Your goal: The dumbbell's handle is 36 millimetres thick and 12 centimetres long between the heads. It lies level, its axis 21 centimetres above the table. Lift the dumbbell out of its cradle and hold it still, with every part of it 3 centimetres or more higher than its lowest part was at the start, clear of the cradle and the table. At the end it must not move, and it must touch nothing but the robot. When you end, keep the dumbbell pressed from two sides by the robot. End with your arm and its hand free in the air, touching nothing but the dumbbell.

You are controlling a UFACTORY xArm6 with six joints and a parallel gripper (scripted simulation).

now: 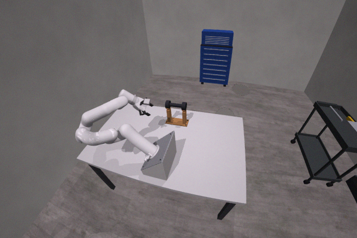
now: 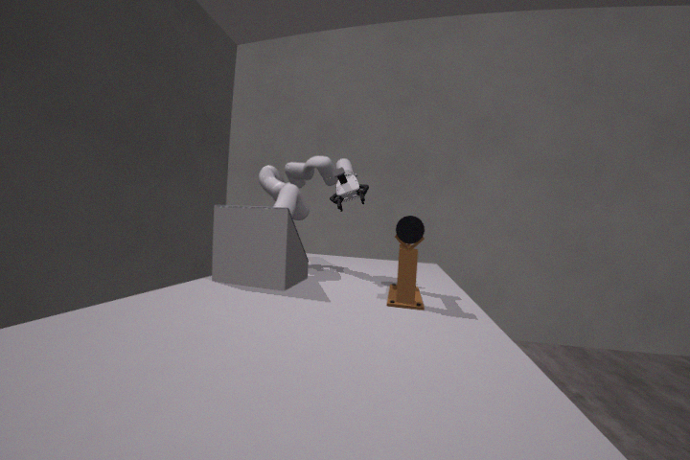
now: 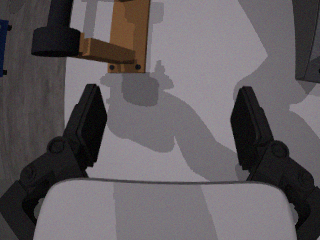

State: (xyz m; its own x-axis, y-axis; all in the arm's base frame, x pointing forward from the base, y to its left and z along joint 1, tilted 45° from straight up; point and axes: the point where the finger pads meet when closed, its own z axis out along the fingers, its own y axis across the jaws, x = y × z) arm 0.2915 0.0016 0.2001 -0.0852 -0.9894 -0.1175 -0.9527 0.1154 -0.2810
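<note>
My hand is 23 cm short of the dumbbell, 14 cm to the left of it and 9 cm above it. The rest, counted from my hand: cradle: 23 cm ahead, 21 cm below, 14 cm to the right.
</note>
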